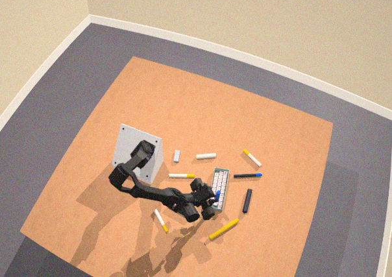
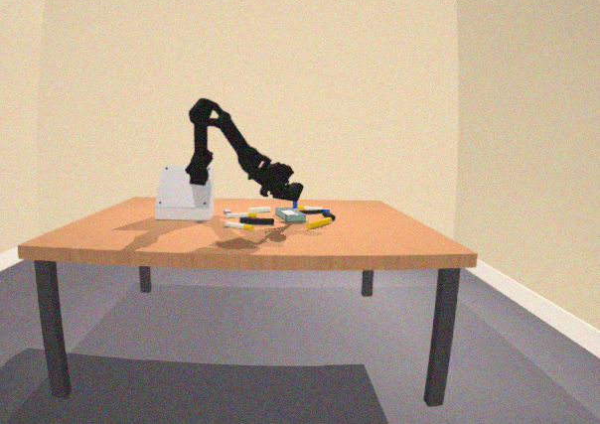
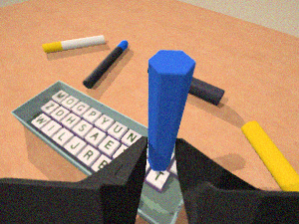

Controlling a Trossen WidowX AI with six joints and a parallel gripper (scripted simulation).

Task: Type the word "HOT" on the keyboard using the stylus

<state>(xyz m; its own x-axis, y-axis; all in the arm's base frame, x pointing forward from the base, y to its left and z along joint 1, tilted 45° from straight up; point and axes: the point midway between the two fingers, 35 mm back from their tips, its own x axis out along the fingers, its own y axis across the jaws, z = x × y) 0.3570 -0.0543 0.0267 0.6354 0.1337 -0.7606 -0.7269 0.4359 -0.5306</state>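
My gripper tip is now 10 cm to the left of the yellow bar, 9 cm short of it and 7 cm above it. Also, from my gripper tip: white bar (21 cm to the left, 16 cm behind, 7 cm below); blue-tipped dark pen (22 cm to the left, 9 cm ahead, 7 cm below); blue stylus (2 cm below).
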